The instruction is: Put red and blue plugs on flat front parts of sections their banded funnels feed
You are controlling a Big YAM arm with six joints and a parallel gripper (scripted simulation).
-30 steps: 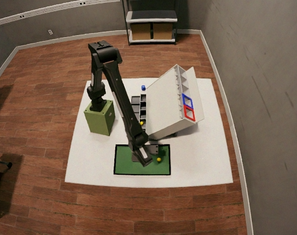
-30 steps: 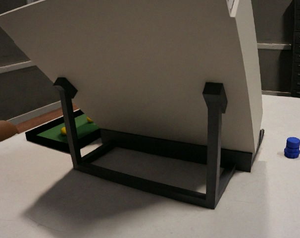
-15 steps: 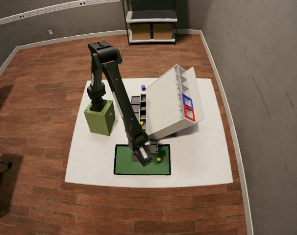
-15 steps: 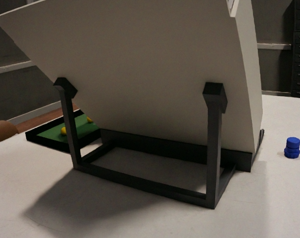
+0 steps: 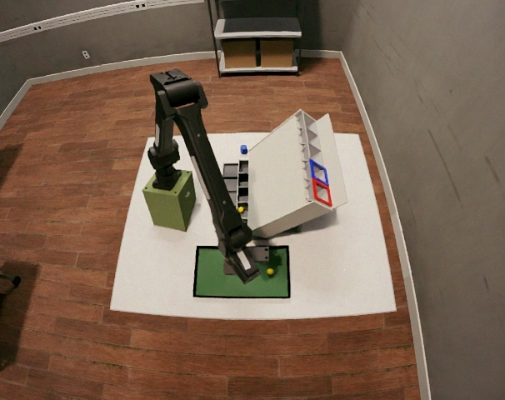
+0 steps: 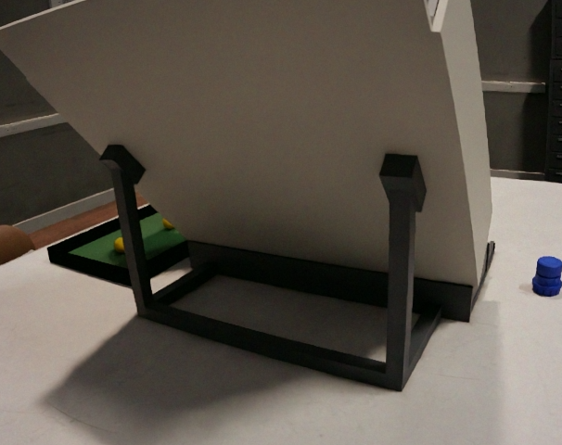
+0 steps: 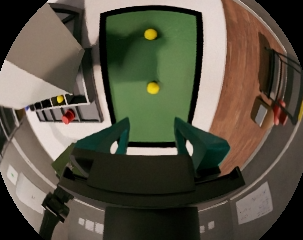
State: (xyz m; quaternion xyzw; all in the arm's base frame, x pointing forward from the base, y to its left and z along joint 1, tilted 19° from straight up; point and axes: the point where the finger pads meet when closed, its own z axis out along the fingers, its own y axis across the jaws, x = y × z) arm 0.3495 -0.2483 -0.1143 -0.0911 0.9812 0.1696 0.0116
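My gripper is now 14 cm above the green marble tray and 1 cm short of it. Round my hand: dark support leg: 52 cm to the left, 15 cm ahead, 5 cm below; then white slanted cover: 35 cm to the left, 6 cm ahead, 6 cm above.
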